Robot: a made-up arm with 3 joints. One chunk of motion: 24 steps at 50 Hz.
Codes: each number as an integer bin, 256 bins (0 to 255) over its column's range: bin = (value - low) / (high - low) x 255, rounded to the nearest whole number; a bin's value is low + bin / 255 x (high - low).
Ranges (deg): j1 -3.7..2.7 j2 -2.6..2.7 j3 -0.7..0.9
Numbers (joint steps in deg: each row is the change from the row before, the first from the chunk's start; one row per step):
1: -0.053 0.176 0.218
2: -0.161 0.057 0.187
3: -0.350 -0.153 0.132
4: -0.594 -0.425 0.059
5: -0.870 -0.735 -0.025
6: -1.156 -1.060 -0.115
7: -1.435 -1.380 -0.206
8: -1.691 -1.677 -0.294
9: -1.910 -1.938 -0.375
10: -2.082 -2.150 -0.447
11: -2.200 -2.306 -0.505
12: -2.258 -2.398 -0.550
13: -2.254 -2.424 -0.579
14: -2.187 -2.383 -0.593
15: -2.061 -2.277 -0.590
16: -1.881 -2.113 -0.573
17: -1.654 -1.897 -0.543
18: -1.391 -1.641 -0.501
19: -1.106 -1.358 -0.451
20: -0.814 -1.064 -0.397
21: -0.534 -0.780 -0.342
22: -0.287 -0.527 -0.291
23: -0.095 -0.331 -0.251
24: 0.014 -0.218 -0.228
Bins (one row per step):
1: 145 134 146
2: 141 128 141
3: 133 118 133
4: 124 105 121
5: 113 90 108
6: 101 74 93
7: 90 59 79
8: 80 44 65
9: 71 32 52
10: 64 22 40
11: 60 14 31
12: 57 10 24
13: 58 8 19
14: 60 10 17
15: 65 16 18
16: 72 23 20
17: 82 34 25
18: 92 46 32
19: 103 60 40
20: 115 74 48
21: 126 88 57
22: 136 100 65
23: 144 109 72
24: 148 115 75

